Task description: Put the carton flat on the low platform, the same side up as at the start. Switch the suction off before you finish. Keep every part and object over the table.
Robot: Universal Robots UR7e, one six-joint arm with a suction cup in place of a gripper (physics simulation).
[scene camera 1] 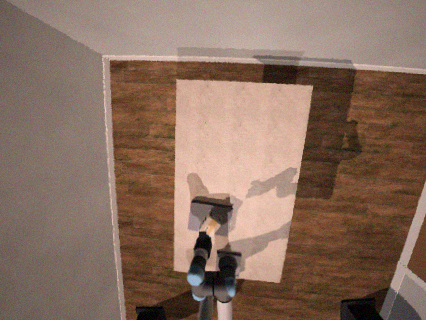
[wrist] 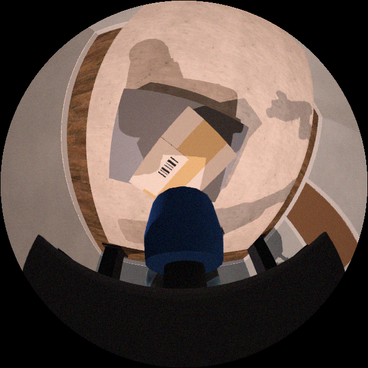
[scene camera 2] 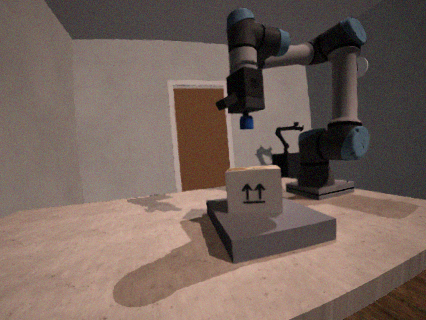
Note:
In view: the suction cup (wrist: 182,225), a low grey platform (scene camera 2: 246,236) and a carton (wrist: 190,152).
The low grey platform also shows in scene camera 1 (scene camera 1: 198,210) and in the wrist view (wrist: 142,116).

